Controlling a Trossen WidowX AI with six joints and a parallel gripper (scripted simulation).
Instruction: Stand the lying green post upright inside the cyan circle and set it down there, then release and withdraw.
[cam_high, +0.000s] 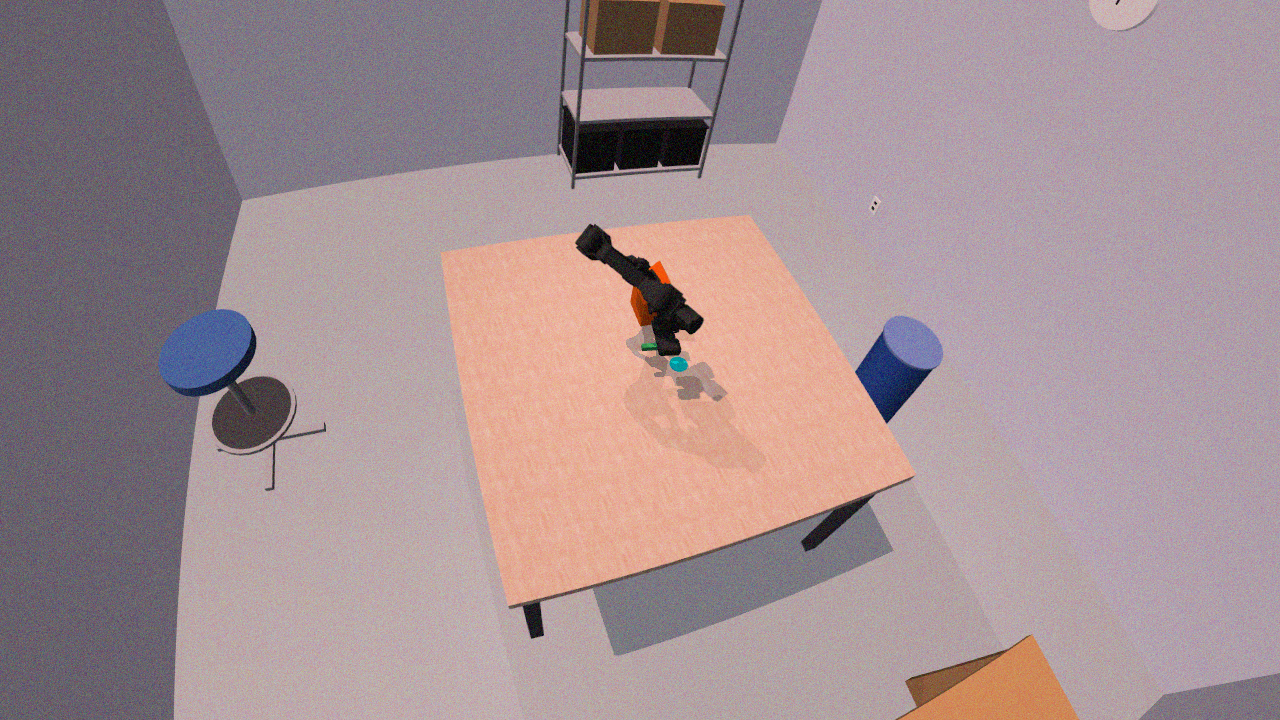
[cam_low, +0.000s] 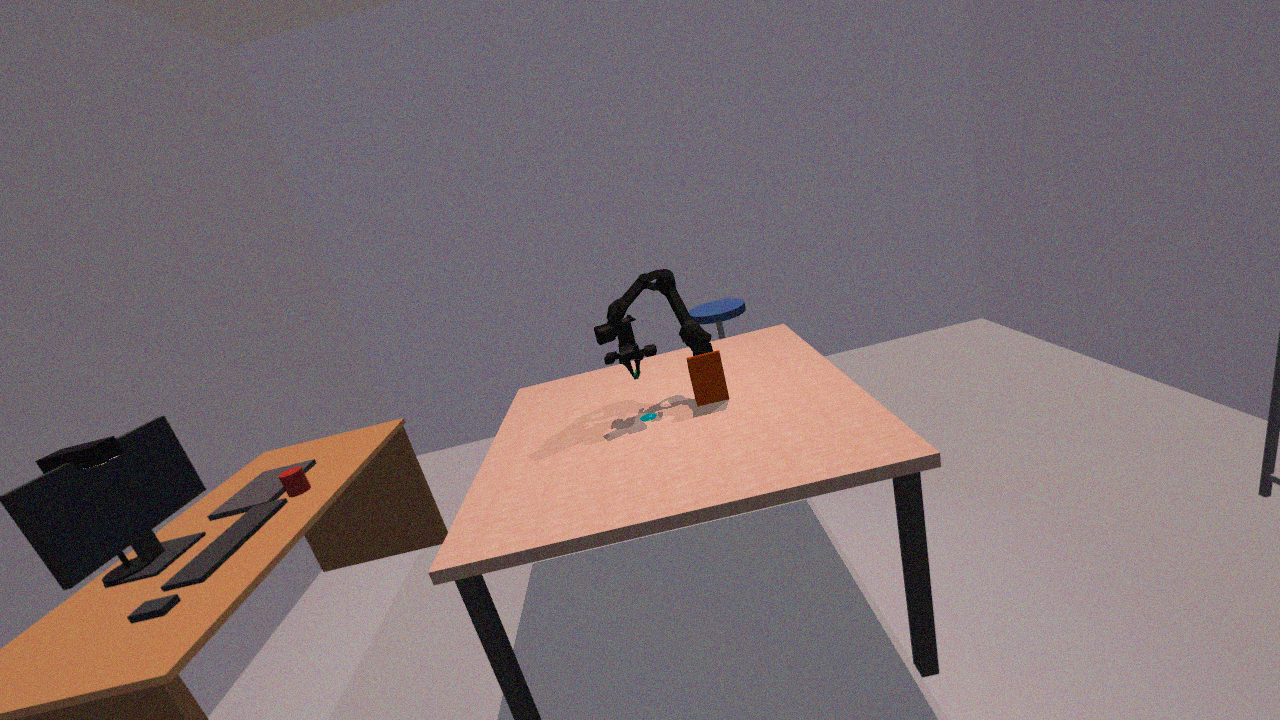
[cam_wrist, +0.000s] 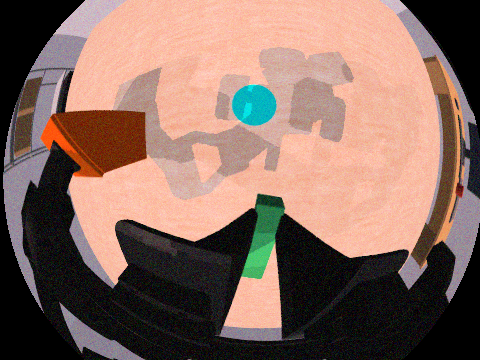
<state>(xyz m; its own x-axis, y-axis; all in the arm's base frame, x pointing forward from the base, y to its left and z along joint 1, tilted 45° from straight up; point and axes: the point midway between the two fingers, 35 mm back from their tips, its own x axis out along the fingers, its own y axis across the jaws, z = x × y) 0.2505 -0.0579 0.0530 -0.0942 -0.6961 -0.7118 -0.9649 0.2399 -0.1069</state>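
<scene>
Now: the green post 1 cm behind my gripper tip and 2 cm to the right of it. The rest, counted from my gripper tip: cyan circle: 9 cm to the left, 13 cm below.
</scene>
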